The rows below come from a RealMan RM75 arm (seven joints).
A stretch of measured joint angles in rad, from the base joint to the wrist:
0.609, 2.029, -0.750, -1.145, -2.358, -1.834, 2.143
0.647, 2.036, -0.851, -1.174, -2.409, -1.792, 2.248
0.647, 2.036, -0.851, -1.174, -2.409, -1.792, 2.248
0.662, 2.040, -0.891, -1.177, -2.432, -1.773, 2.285
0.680, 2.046, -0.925, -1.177, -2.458, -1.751, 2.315
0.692, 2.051, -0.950, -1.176, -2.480, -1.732, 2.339
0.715, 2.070, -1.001, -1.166, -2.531, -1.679, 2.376
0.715, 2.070, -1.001, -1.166, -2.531, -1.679, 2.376
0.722, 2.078, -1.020, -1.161, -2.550, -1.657, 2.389
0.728, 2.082, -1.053, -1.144, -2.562, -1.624, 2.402
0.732, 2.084, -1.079, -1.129, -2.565, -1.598, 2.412
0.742, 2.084, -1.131, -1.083, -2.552, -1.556, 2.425
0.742, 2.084, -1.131, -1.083, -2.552, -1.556, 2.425
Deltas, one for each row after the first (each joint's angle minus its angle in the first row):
0.038, 0.007, -0.101, -0.029, -0.051, 0.042, 0.105
0.038, 0.007, -0.101, -0.029, -0.051, 0.042, 0.105
0.053, 0.011, -0.141, -0.032, -0.074, 0.061, 0.142
0.071, 0.017, -0.175, -0.032, -0.100, 0.083, 0.172
0.083, 0.022, -0.200, -0.031, -0.122, 0.102, 0.196
0.106, 0.041, -0.251, -0.021, -0.173, 0.155, 0.233
0.106, 0.041, -0.251, -0.021, -0.173, 0.155, 0.233
0.113, 0.049, -0.270, -0.016, -0.192, 0.177, 0.246
0.119, 0.053, -0.303, 0.001, -0.204, 0.210, 0.259
0.123, 0.055, -0.329, 0.016, -0.207, 0.236, 0.269
0.133, 0.055, -0.381, 0.062, -0.194, 0.278, 0.282
0.133, 0.055, -0.381, 0.062, -0.194, 0.278, 0.282

